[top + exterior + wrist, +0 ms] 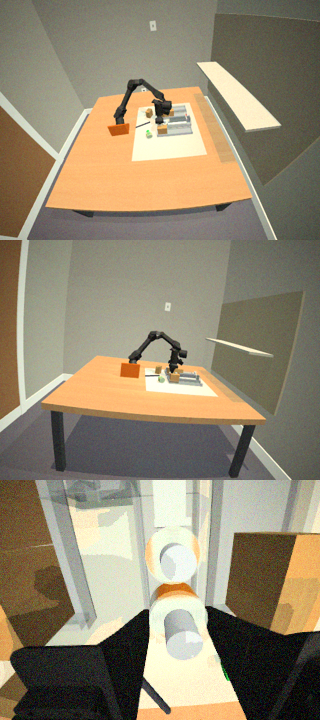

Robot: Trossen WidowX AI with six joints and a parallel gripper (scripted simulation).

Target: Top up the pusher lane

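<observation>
The grey lane rack is 14 cm ahead of my gripper tip, 4 cm to the left of it and 3 cm below it. Also, from my gripper tip: tan block 12 cm behind, 15 cm to the left, 2 cm below; wall shelf 50 cm ahead, 5 cm to the left, 31 cm above; thin black stick 16 cm behind, 2 cm to the left, 5 cm below.
</observation>
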